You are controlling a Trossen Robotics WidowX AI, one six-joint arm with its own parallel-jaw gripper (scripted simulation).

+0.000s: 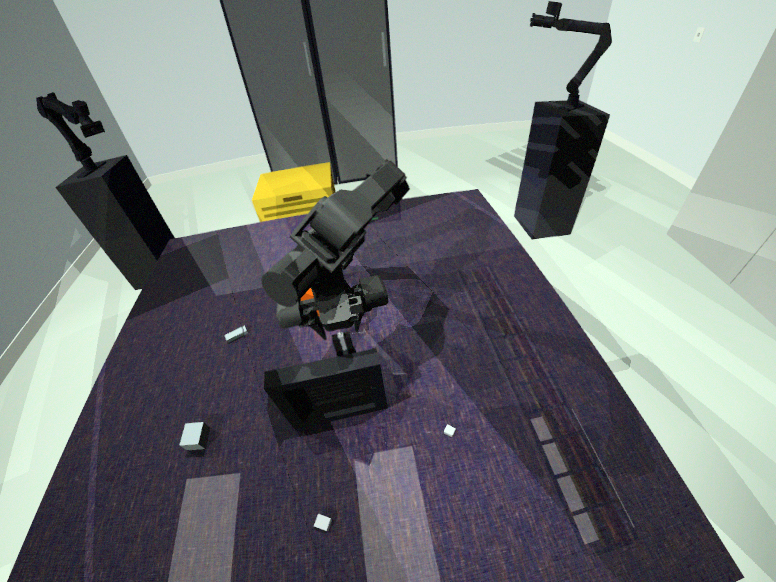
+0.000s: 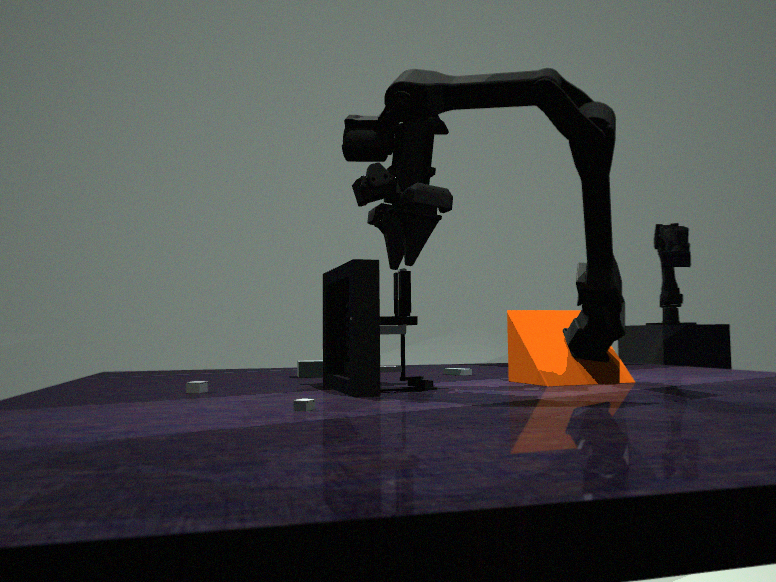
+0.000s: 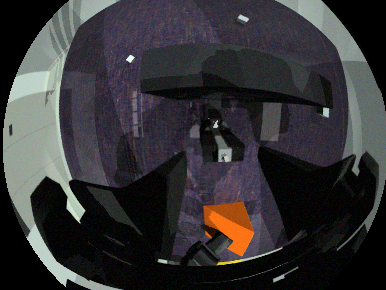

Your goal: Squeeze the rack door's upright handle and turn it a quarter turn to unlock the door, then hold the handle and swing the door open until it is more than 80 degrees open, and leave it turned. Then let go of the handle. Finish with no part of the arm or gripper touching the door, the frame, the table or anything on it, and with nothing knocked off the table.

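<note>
Gripper (image 2: 401,267) open, holding nothing. Same gripper visible in image 1 (image 1: 341,334), image 3 (image 3: 224,154) too.
</note>
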